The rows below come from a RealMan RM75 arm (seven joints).
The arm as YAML. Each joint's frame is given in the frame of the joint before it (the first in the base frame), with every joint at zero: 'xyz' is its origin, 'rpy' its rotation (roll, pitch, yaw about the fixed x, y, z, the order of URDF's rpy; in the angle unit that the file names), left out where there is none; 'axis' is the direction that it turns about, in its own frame. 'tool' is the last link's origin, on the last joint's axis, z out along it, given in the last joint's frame.
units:
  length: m
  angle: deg
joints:
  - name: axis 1
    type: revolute
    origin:
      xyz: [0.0, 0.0, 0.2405]
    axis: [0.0, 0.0, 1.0]
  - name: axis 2
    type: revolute
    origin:
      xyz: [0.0, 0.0, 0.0]
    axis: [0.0, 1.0, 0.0]
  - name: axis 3
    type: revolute
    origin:
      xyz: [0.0, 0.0, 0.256]
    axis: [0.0, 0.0, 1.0]
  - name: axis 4
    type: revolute
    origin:
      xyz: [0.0, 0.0, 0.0]
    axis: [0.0, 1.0, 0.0]
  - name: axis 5
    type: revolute
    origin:
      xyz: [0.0, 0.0, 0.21]
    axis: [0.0, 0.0, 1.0]
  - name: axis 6
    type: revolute
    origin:
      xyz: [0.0, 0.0, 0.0]
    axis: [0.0, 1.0, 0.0]
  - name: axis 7
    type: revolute
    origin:
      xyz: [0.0, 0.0, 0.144]
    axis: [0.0, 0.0, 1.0]
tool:
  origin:
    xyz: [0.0, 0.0, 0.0]
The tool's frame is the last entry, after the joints.
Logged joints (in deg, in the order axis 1, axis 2, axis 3, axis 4, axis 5, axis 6, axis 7), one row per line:
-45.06, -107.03, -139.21, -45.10, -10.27, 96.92, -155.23
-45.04, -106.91, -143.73, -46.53, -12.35, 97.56, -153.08
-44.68, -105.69, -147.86, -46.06, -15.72, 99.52, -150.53
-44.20, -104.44, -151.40, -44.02, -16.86, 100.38, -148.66
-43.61, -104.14, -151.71, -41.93, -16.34, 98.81, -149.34
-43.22, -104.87, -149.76, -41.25, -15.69, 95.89, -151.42
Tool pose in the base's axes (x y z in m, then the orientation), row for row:
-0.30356, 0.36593, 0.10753, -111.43, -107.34, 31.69
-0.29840, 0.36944, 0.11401, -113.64, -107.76, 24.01
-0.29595, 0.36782, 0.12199, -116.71, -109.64, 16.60
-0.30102, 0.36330, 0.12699, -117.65, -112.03, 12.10
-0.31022, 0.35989, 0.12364, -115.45, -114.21, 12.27
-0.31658, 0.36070, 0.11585, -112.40, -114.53, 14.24
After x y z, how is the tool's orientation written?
As a rotation vector, in degrees.
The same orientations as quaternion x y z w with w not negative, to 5 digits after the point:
-0.69251, -0.66709, 0.19695, 0.19138
-0.70459, -0.66813, 0.14887, 0.18705
-0.71500, -0.67169, 0.10170, 0.16514
-0.71417, -0.68006, 0.07345, 0.14861
-0.70098, -0.69345, 0.07450, 0.14902
-0.68823, -0.70127, 0.08719, 0.16417

